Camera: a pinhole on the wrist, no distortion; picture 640 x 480 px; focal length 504.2 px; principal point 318.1 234.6 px. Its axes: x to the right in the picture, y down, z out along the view. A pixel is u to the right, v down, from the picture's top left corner.
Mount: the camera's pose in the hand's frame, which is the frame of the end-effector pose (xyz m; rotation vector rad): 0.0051 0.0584 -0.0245 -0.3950 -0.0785 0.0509
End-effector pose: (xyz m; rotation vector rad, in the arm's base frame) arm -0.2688 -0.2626 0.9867 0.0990 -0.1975 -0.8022
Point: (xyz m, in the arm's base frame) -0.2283 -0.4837 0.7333
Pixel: behind the camera
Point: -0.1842 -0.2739 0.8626
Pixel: behind the camera
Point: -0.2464 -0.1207 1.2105
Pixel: 241 226
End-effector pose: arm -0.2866 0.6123 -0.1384 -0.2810 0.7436 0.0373
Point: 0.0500 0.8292 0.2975
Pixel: 297 28
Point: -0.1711 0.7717 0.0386
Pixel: 263 107
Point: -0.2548 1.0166 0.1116
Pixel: 154 385
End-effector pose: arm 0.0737 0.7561 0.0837 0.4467 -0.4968 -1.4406
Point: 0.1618 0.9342 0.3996
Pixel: 105 409
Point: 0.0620 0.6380 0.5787
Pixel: 512 251
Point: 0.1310 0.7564 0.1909
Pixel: 386 316
